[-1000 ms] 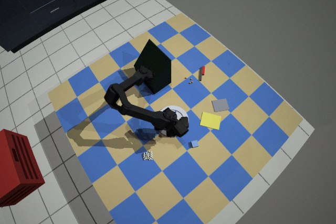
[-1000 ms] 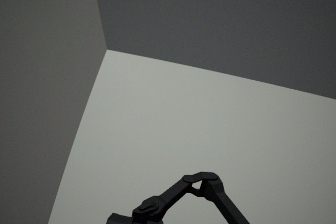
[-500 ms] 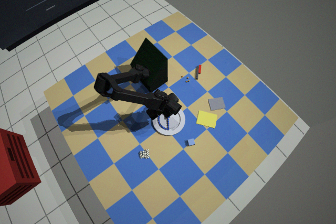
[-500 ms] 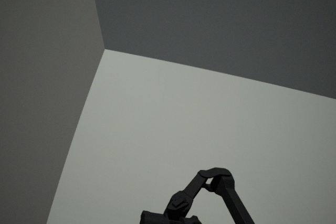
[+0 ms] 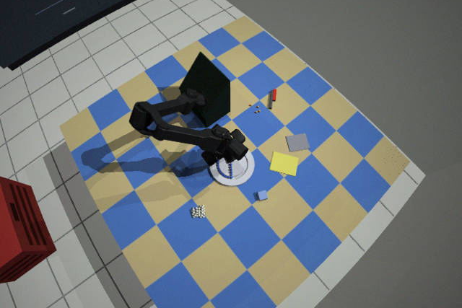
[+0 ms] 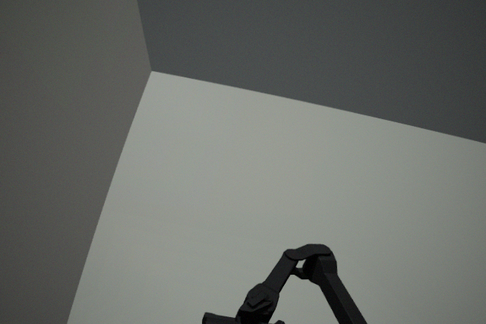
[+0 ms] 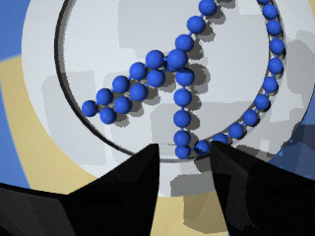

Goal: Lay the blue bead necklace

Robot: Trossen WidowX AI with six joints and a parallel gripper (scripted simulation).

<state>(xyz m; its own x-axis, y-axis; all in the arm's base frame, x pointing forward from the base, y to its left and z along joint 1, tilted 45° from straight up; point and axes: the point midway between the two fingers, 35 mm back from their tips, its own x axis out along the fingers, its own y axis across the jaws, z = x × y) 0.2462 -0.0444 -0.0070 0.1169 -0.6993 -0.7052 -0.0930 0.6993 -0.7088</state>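
My gripper tip is now 50 mm short of the round white bead board, 10 mm to the right of it and 30 mm above it. The rest, counted from my gripper tip: small blue cube: 240 mm ahead, 40 mm to the left, 30 mm below; then grey square: 130 mm ahead, 330 mm to the left, 40 mm below; then yellow pad: 170 mm ahead, 210 mm to the left, 40 mm below.
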